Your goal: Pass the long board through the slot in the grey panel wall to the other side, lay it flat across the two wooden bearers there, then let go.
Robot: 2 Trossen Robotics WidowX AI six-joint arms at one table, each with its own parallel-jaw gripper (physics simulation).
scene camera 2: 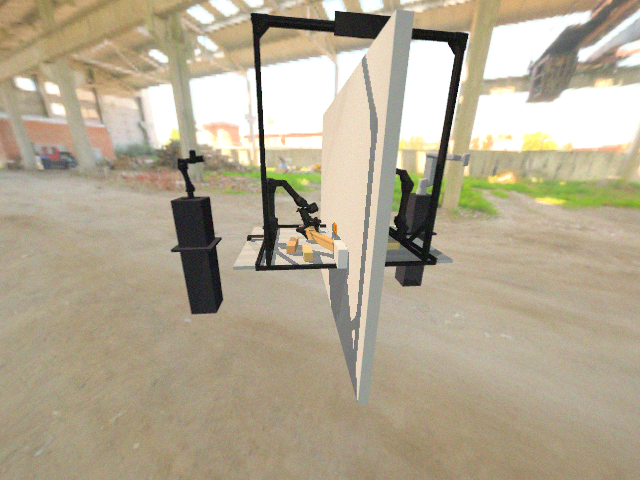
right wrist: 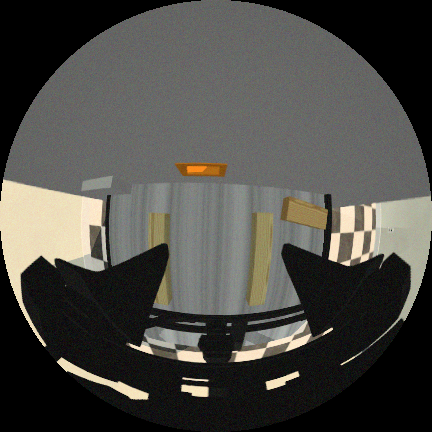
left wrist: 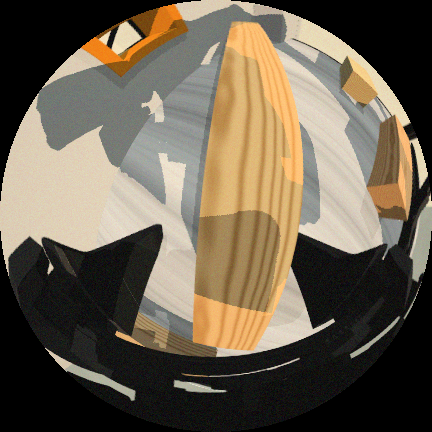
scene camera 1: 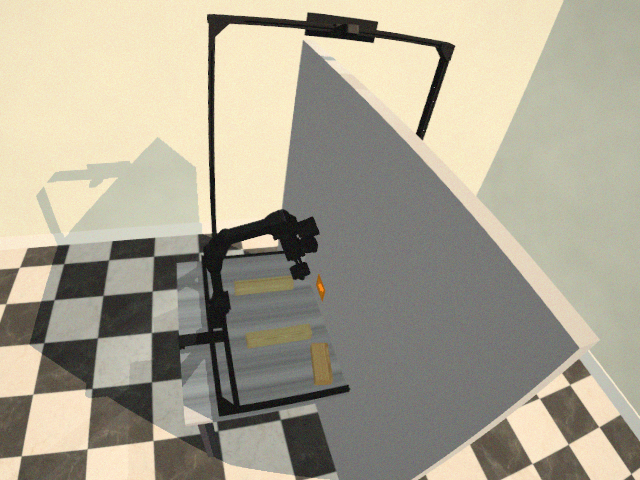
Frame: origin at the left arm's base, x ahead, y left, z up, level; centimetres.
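Seen in the pictures: left gripper, fingertip midpoint: (left wrist: pixel 224 232); right gripper, fingertip midpoint: (right wrist: pixel 227 250); right arm's base at its link origin: (scene camera 2: pixel 400 237) (right wrist: pixel 215 326) (scene camera 1: pixel 216 321).
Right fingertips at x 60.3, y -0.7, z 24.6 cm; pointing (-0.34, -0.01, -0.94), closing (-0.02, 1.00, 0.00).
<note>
A point is followed by its place in that frame.
The long board (scene camera 2: pixel 321 238) @[y -7.9, x 33.8, z 3.0 cm] (left wrist: pixel 245 150) @[y 3.2, x 30.7, z 4.0 cm] lies beside the panel's cream side. My left gripper (scene camera 2: pixel 309 229) @[y 7.1, x 29.7, z -0.8 cm] (left wrist: pixel 224 232) @[y 7.1, x 29.7, z -0.8 cm] is open, low over the board, with a finger on each side of it and gaps showing. The grey panel wall (scene camera 1: pixel 413 258) @[y 38.0, x 48.3, z 67.7 cm] (right wrist: pixel 215 90) @[y -2.0, x 48.2, z 27.4 cm] has an orange-framed slot (scene camera 1: pixel 318 281) @[y -8.1, x 48.1, z 7.9 cm] (scene camera 2: pixel 334 227) @[y -0.9, x 43.3, z 8.2 cm] (left wrist: pixel 172 22) (right wrist: pixel 220 170) @[y -0.7, x 48.5, z 8.5 cm]. On its grey side, one wooden bearer (scene camera 1: pixel 263 285) @[y -13.9, x 70.2, z 2.4 cm] (right wrist: pixel 160 230) @[y -14.3, x 61.1, z 2.5 cm] and another bearer (scene camera 1: pixel 279 335) @[y 11.8, x 68.8, z 2.5 cm] (right wrist: pixel 261 257) @[y 10.4, x 67.0, z 2.5 cm] lie roughly parallel, apart. My right gripper (scene camera 1: pixel 299 270) @[y -0.7, x 60.3, z 24.5 cm] (right wrist: pixel 227 250) @[y -0.7, x 60.3, z 24.5 cm] is open and empty above the table there, near the panel; its finger partly hides one bearer in the right wrist view.
A loose wooden block (scene camera 1: pixel 321 363) @[y 26.3, x 56.1, z 1.9 cm] (right wrist: pixel 305 213) @[y 23.8, x 55.6, z 1.9 cm] lies by the panel on the bearers' side. Two blocks (scene camera 2: pixel 292 244) @[y -18.5, x 15.3, z 3.1 cm] (scene camera 2: pixel 308 252) @[y -31.8, x 23.8, z 3.1 cm] lie near the board. A white block (scene camera 2: pixel 340 254) @[y -41.5, x 39.4, z 5.4 cm] stands against the panel. A black frame (scene camera 1: pixel 211 129) @[y -34.2, x 88.8, z 64.3 cm] (scene camera 2: pixel 260 103) @[y -38.0, x 3.2, z 72.3 cm] rises around the table.
</note>
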